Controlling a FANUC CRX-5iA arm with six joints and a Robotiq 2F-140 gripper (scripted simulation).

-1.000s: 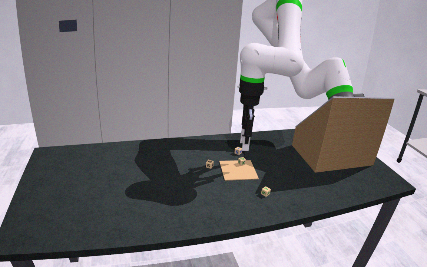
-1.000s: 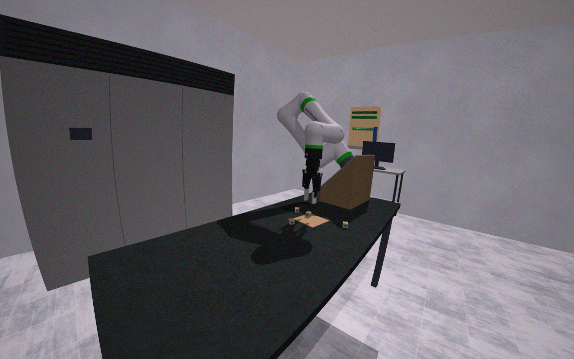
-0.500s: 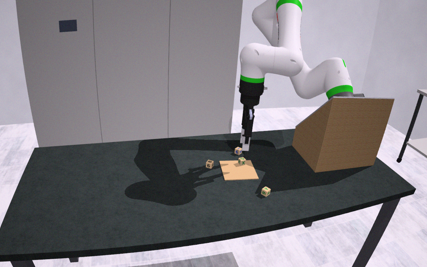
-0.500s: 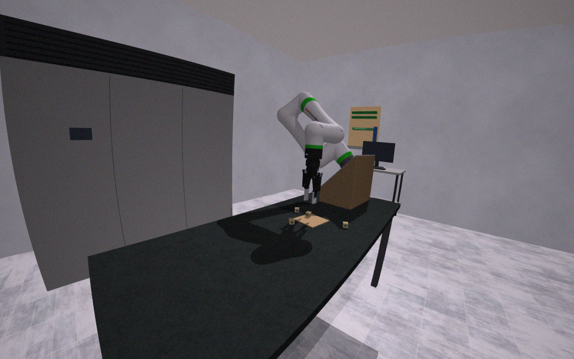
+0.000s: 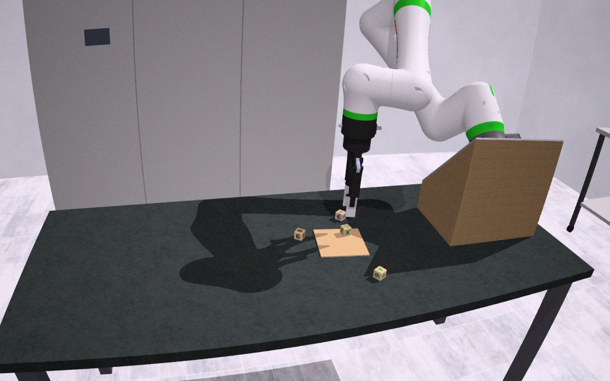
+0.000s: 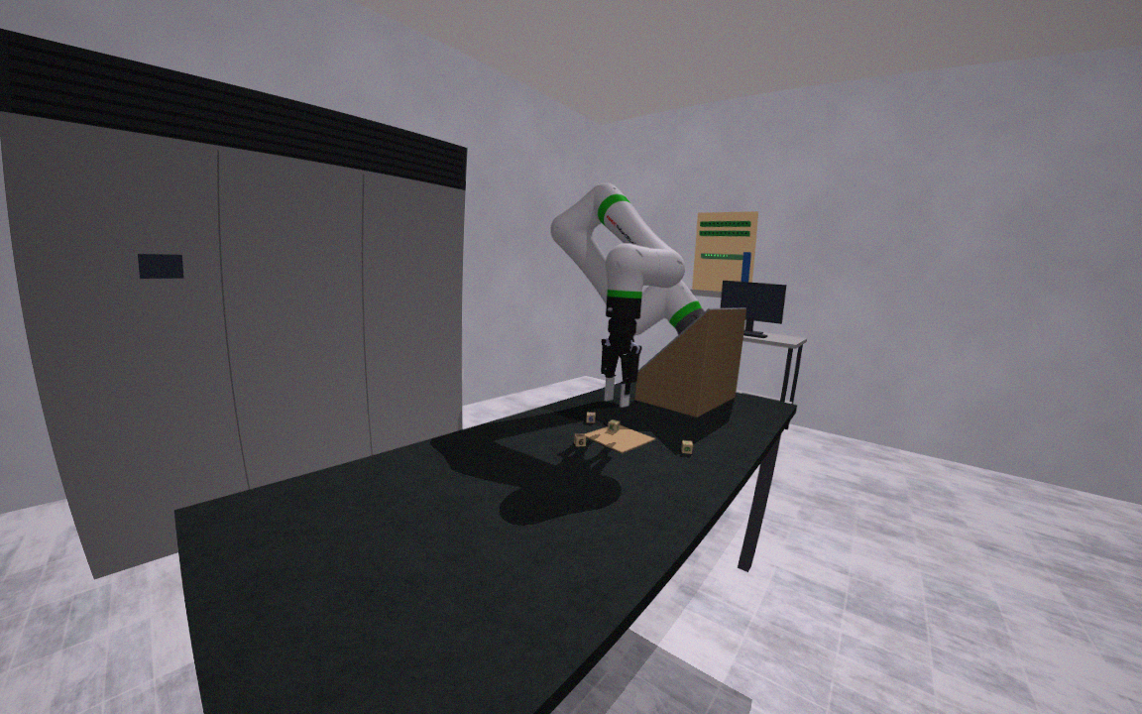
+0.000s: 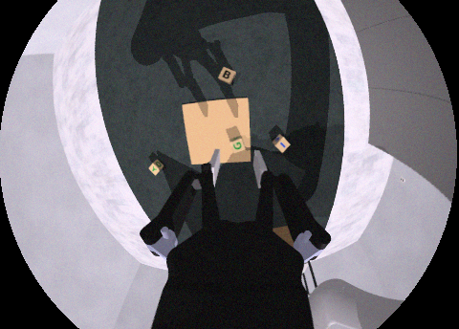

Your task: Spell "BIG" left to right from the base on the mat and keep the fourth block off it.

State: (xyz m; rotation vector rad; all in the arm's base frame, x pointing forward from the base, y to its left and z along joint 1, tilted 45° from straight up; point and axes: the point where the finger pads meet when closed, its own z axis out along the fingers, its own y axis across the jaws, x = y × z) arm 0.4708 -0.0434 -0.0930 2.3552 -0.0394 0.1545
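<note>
My gripper is now 110 mm above the tan mat, 40 mm to the right of it and 20 mm short of it.
</note>
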